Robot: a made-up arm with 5 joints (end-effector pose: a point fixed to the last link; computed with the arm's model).
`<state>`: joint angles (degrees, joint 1 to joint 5).
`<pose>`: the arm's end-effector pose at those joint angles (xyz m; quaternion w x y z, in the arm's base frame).
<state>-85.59 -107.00 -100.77 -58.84 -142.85</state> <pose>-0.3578 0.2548 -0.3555 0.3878 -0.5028 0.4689 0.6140</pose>
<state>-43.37 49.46 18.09 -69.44 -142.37</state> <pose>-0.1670 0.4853 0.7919 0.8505 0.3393 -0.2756 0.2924</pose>
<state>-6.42 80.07 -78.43 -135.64 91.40</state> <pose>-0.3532 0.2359 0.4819 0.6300 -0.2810 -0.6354 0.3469</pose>
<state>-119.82 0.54 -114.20 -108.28 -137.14</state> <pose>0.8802 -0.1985 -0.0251 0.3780 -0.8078 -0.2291 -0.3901</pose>
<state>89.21 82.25 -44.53 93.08 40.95</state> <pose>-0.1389 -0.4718 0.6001 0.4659 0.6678 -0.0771 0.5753</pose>
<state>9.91 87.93 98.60 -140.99 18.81</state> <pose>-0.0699 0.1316 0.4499 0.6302 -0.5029 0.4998 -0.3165</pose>
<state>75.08 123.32 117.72 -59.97 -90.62</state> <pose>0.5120 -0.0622 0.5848 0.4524 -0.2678 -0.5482 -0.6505</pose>
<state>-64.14 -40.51 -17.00 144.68 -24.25</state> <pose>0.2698 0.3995 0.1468 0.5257 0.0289 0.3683 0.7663</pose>
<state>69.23 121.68 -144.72 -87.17 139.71</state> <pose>-0.0619 -0.0762 0.5443 0.7878 -0.0211 -0.5340 0.3061</pose>
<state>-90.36 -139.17 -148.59 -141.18 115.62</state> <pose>-0.3645 0.0982 -0.0971 0.0071 0.3035 -0.2916 -0.9071</pose>
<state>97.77 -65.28 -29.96 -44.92 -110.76</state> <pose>-0.3212 -0.6282 -0.4378 0.0220 0.4411 0.3526 -0.8250</pose>
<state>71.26 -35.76 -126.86 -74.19 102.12</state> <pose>-0.4203 -0.1471 -0.1597 0.4769 0.7838 0.3592 -0.1708</pose>
